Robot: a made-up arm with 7 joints.
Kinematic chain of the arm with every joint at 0, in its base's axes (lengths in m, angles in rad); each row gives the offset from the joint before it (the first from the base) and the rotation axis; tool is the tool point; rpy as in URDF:
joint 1: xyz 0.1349 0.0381 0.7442 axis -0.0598 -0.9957 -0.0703
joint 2: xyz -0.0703 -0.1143 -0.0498 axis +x
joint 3: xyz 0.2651 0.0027 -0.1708 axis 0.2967 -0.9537 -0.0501
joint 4: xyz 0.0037 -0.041 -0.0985 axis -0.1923 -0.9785 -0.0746
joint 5: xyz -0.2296 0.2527 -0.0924 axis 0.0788 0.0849 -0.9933
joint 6: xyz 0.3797 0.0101 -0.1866 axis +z
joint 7: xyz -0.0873 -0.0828 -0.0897 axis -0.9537 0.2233 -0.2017
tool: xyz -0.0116 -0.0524 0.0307 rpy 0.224 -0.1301 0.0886
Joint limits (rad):
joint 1: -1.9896..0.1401
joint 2: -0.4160..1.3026
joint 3: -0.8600..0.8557
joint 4: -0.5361..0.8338
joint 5: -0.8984..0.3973
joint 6: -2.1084..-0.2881
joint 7: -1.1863..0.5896
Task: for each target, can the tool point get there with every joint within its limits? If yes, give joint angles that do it. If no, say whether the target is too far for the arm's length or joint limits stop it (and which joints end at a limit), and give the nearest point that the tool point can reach.
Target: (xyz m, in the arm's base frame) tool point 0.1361 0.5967 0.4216
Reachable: yes | joints -1.5282 1.1615 0.3506 0.1782 -0.2278 -0.9101 -0.3041
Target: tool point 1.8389 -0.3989 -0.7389
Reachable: no: too far | nearest point 0.7772 0.0846 -0.0153 | short by 1.373 m
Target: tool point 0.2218 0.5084 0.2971
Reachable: yes | joints -0.1756 0.5274 -0.0661 -0.2116 0.2316 -1.9402 -0.1648
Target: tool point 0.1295 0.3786 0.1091
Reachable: yes | joints -0.2729 0.4253 -0.4785 0.5807 -0.4133 -0.8965 -0.7996
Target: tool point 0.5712 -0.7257 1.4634
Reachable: no: joint limits stop it (at a limit: joint 1, joint 2, joint 3, joint 4, joint 5, joint 6, joint 7) | nearest point -0.0429 -0.2665 1.0895 | short by 0.853 m
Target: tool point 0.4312 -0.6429 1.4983
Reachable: no: joint limits stop it (at a limit: joint 1, joint 2, joint 3, joint 4, joint 5, joint 6, joint 7) | nearest point -0.0429 -0.2665 1.0895 | short by 0.730 m
